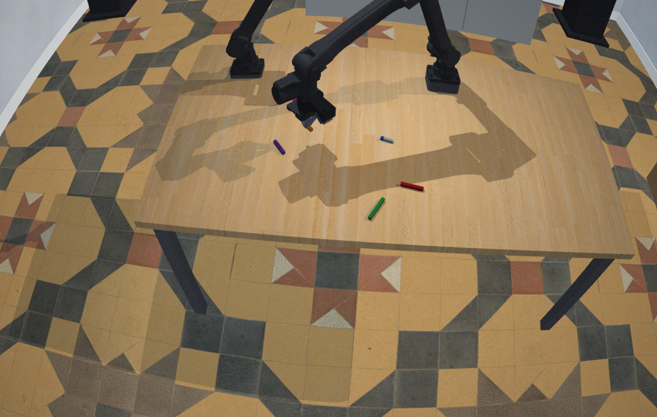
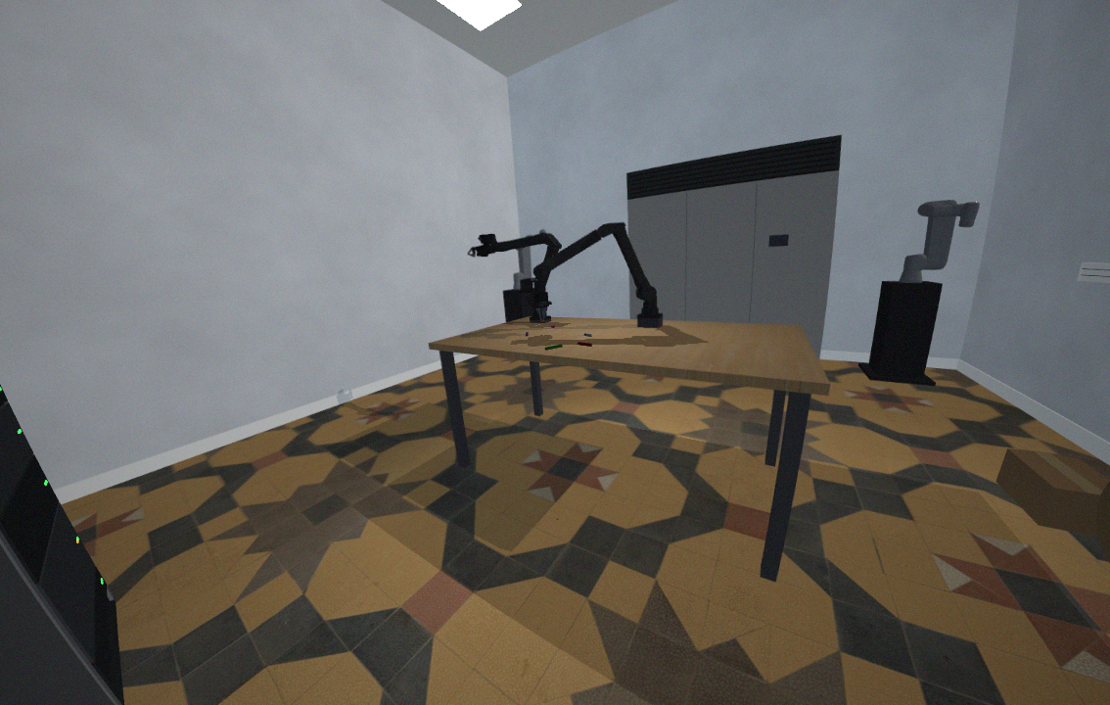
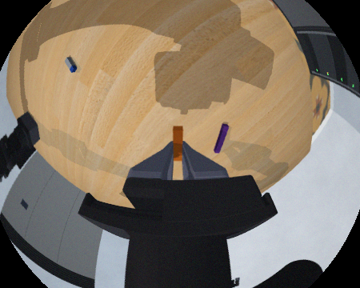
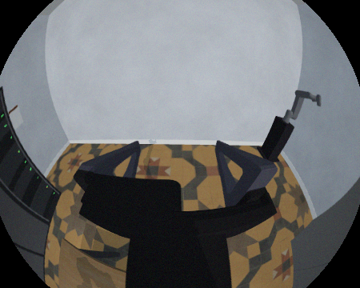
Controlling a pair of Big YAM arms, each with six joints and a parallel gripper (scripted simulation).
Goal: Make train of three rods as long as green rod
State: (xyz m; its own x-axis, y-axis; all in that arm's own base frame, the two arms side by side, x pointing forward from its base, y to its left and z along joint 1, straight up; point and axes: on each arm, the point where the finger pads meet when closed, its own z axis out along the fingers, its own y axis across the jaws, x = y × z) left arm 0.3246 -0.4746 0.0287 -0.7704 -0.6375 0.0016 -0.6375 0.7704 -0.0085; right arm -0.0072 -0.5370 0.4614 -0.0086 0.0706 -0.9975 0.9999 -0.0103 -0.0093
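The grey rod lies 25 cm to the left of my left hand, 7 cm below it and 3 cm behind it. The rest, counted from my left hand: magenta rod (19 cm behind, 7 cm below, 6 cm to the right); purple rod (8 cm to the right, 7 cm below, 3 cm ahead); blue rod (23 cm to the left, 7 cm below, 3 cm behind).
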